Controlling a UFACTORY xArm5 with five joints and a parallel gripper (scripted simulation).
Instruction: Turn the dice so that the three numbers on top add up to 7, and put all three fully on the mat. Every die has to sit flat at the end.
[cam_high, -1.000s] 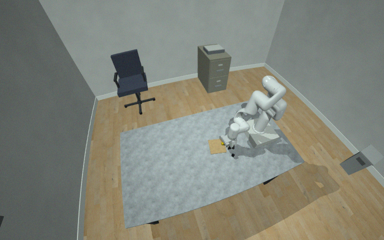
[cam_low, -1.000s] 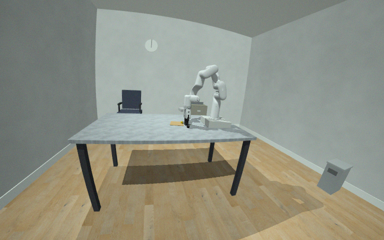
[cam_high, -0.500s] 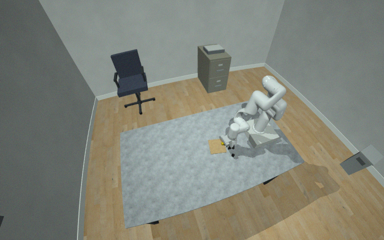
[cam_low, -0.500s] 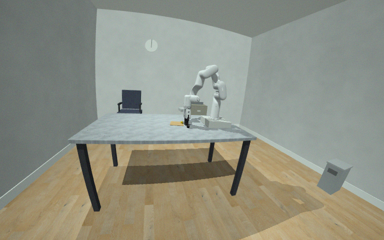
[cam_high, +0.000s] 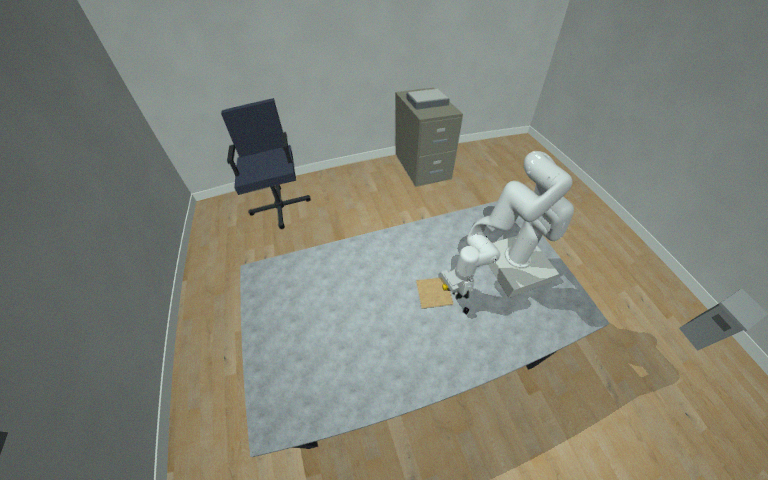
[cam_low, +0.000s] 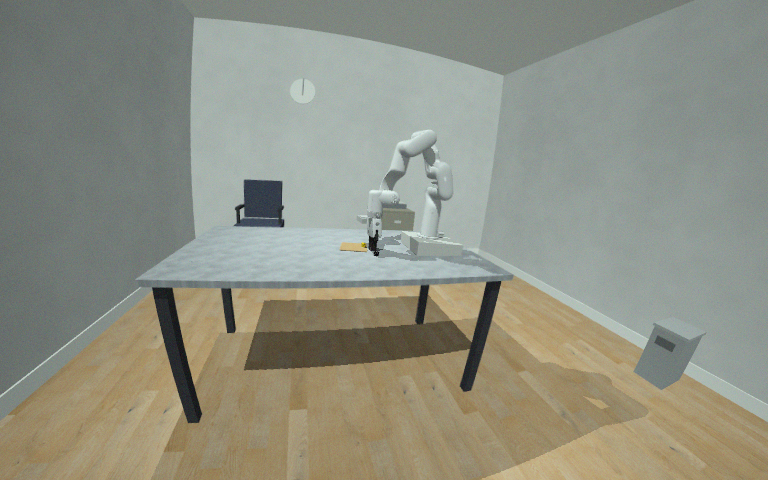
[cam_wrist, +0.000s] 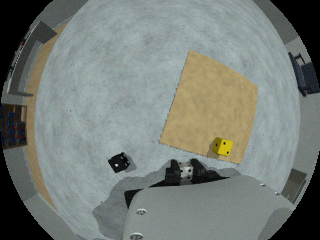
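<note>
Right now my hand is 90 mm short of the tan mat, 50 mm to the left of it and 20 mm above it. From my hand the other things lie so: white die (10 mm below); then black die (90 mm to the left, 10 mm below, 10 mm ahead); then yellow die (50 mm to the right, 30 mm ahead, 10 mm below).
</note>
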